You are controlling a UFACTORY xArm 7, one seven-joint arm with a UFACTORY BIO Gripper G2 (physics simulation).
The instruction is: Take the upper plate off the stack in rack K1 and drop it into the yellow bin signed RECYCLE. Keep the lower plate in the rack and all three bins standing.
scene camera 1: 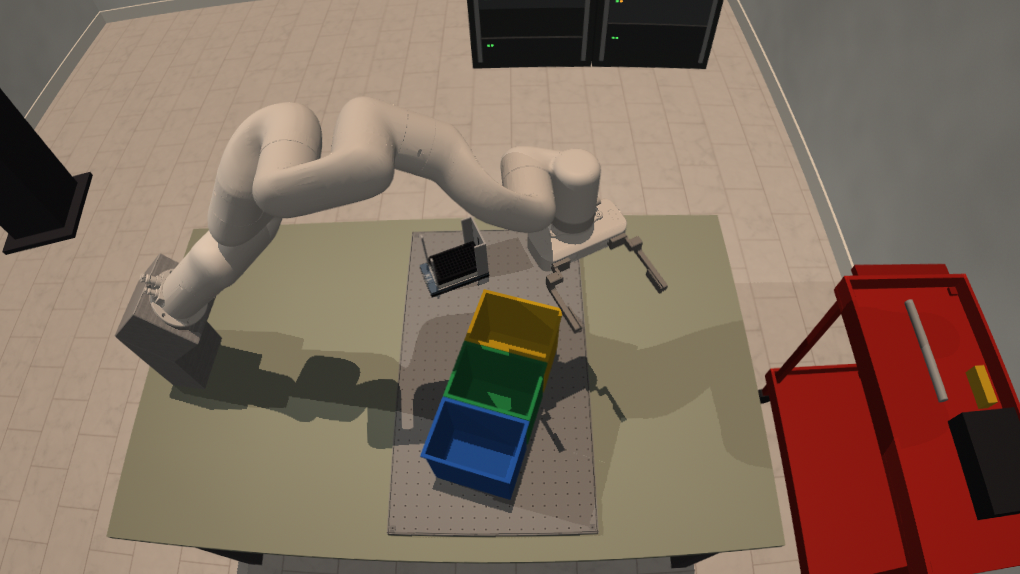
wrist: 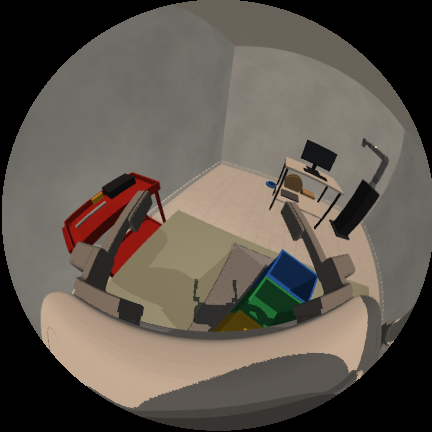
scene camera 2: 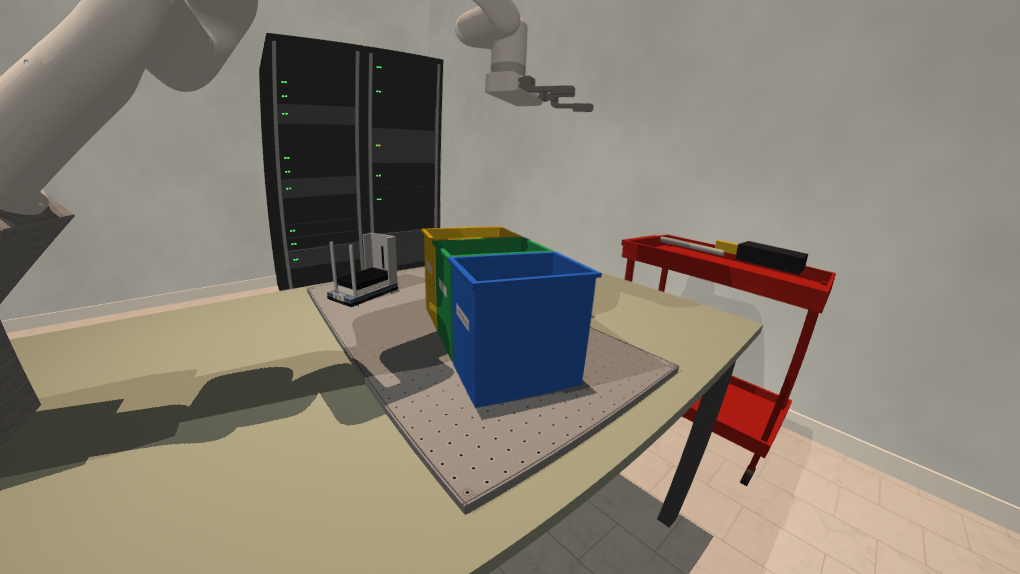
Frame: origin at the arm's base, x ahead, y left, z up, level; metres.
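Seen in the pictures: hand, its tool point: (scene camera 1: 615, 299) (wrist: 218, 214) (scene camera 2: 573, 100); arm's base, origin of its link: (scene camera 1: 178, 298).
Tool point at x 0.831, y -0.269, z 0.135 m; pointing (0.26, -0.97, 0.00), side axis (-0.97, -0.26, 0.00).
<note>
Offsets run from my tool point to a thing's top centre. Level surfaces: height alone.
A rack {0.246 m back, 0.420 m left, 0.318 m down} (scene camera 1: 482, 258) (scene camera 2: 388, 260), with a tall grey panel and thin posts, stands at the back left of the perforated board. A black gridded plate {0.236 m back, 0.422 m left, 0.411 m down} (scene camera 1: 454, 264) (scene camera 2: 363, 277) lies flat in it; a light layer shows beneath, and I cannot tell whether that is a second plate. The yellow bin {0.142 m back, 0.141 m left, 0.279 m down} (scene camera 1: 513, 328) (scene camera 2: 429, 274) (wrist: 237, 322) stands upright beside the green bin; its sign is not readable and its inside is partly shadowed. My gripper (scene camera 1: 616, 303) (scene camera 2: 576, 99) (wrist: 217, 215) is wide open and empty, high above the table and right of the yellow bin in scene camera 1.
The green bin {0.206 m back, 0.026 m left, 0.279 m down} (scene camera 1: 495, 371) (scene camera 2: 443, 314) (wrist: 272, 300) and blue bin {0.269 m back, 0.089 m right, 0.279 m down} (scene camera 1: 481, 456) (scene camera 2: 531, 335) (wrist: 295, 272) stand upright in a row with the yellow one on the perforated board {0.458 m down} (scene camera 1: 410, 499) (scene camera 2: 499, 446) (wrist: 232, 270). A red cart (scene camera 1: 848, 321) (scene camera 2: 727, 272) stands right of the table.
</note>
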